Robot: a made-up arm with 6 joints. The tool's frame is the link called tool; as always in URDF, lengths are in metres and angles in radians. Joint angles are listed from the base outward.
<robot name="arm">
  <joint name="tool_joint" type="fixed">
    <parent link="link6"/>
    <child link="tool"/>
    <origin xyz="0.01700 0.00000 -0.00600" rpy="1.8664 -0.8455 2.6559"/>
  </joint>
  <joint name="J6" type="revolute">
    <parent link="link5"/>
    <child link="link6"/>
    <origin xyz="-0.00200 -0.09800 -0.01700" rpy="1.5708 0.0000 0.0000"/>
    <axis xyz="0 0 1"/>
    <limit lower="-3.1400" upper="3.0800"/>
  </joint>
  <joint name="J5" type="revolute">
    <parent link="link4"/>
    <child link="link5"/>
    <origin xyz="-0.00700 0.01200 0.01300" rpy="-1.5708 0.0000 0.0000"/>
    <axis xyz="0 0 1"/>
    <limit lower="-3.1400" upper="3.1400"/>
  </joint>
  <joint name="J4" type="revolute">
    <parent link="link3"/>
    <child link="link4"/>
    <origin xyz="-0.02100 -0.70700 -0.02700" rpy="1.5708 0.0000 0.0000"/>
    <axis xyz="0 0 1"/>
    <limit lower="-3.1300" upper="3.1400"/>
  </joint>
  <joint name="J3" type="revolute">
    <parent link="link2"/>
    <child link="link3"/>
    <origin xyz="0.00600 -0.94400 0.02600" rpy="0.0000 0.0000 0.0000"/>
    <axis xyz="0 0 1"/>
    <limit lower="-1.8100" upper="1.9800"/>
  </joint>
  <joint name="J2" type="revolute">
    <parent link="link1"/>
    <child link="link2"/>
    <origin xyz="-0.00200 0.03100 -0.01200" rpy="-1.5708 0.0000 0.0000"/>
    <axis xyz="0 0 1"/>
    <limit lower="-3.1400" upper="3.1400"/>
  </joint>
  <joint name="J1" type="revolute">
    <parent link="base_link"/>
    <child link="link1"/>
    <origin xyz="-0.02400 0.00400 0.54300" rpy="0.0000 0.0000 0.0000"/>
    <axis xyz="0 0 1"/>
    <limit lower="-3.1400" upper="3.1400"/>
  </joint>
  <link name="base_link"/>
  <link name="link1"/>
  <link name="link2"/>
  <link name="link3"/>
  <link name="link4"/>
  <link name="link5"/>
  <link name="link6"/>
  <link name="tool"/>
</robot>
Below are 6 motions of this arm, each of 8 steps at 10 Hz.
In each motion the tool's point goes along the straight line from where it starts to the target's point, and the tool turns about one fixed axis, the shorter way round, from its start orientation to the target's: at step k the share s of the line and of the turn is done. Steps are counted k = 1, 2, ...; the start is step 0. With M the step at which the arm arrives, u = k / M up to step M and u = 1 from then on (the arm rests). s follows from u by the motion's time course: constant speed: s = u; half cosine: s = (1 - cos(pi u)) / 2; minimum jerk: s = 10 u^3 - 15 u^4 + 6 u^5.
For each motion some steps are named. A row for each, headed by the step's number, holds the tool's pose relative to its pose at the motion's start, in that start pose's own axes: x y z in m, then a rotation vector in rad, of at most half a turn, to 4 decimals.
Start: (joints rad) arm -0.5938 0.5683 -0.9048 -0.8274 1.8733 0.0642
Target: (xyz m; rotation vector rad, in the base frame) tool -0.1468 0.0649 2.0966 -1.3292 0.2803 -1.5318
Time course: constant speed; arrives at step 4
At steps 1, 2, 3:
1: -0.0549 -0.0846 -0.0583 0.0735 0.0297 -0.0036
2: -0.1098 -0.1693 -0.1167 0.1470 0.0594 -0.0072
3: -0.1646 -0.2539 -0.1750 0.2206 0.0891 -0.0109

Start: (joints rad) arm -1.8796 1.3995 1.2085 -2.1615 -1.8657 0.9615
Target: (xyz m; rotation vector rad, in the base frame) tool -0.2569 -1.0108 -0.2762 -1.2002 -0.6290 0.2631
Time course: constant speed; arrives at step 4
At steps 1, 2, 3, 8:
1: -0.0342 0.0927 0.0156 0.0032 -0.0264 0.1078
2: -0.0684 0.1855 0.0311 0.0064 -0.0528 0.2156
3: -0.1026 0.2782 0.0467 0.0096 -0.0793 0.3234
8: -0.1368 0.3709 0.0622 0.0128 -0.1057 0.4312

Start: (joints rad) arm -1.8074 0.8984 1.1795 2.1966 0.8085 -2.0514
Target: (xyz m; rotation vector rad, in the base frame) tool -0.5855 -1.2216 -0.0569 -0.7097 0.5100 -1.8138
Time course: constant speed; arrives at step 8
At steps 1, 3, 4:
1: -0.0999 0.0461 -0.0210 0.0458 0.1086 0.0158
3: -0.2997 0.1384 -0.0631 0.1374 0.3257 0.0473
4: -0.3996 0.1845 -0.0841 0.1832 0.4342 0.0631

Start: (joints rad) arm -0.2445 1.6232 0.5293 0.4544 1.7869 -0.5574
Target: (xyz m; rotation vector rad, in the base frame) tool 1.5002 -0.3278 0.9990 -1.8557 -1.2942 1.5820
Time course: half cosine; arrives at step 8
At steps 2, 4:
2: -0.0692 -0.0295 0.1174 -0.2737 -0.0137 0.0275
4: -0.2364 -0.1007 0.4009 -0.9344 -0.0467 0.0940

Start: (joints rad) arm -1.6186 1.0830 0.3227 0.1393 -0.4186 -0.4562
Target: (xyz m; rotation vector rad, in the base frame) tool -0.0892 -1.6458 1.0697 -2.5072 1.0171 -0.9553
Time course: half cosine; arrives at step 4
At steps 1, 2, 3, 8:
1: -0.0081 0.0064 0.0072 0.0049 -0.0495 0.0436
2: -0.0277 0.0220 0.0246 0.0166 -0.1690 0.1490
3: -0.0472 0.0376 0.0420 0.0284 -0.2885 0.2544
8: -0.0553 0.0440 0.0492 0.0332 -0.3380 0.2980

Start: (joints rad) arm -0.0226 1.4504 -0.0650 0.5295 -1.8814 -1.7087
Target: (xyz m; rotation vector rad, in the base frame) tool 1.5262 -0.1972 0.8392 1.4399 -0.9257 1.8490
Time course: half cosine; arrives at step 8
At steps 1, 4, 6, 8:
1: -0.0007 0.0052 0.0004 -0.0215 0.0054 0.0044
4: -0.0095 0.0678 0.0052 -0.2821 0.0704 0.0572
6: -0.0162 0.1157 0.0088 -0.4815 0.1202 0.0977
8: -0.0189 0.1355 0.0103 -0.5642 0.1408 0.1145

